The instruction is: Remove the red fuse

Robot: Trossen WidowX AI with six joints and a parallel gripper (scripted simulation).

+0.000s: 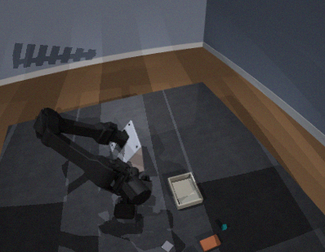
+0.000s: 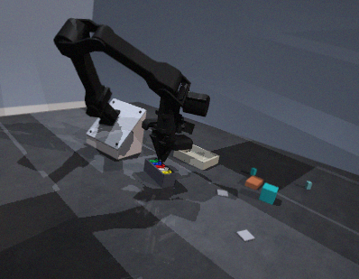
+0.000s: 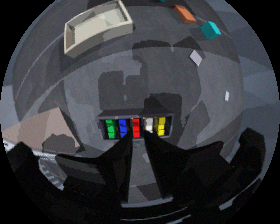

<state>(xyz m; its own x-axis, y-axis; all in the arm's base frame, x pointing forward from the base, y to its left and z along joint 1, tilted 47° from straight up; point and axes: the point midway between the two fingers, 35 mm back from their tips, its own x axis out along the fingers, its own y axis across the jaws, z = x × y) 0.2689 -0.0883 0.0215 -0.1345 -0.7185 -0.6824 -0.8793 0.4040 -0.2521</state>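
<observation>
Right now the red fuse is 3 cm below my gripper tip. Round my gripper tip: teal cube 30 cm ahead, 12 cm to the left, 4 cm below; orange block 24 cm ahead, 19 cm to the left, 5 cm below; beige tray 22 cm to the left, 5 cm below, 2 cm ahead.
</observation>
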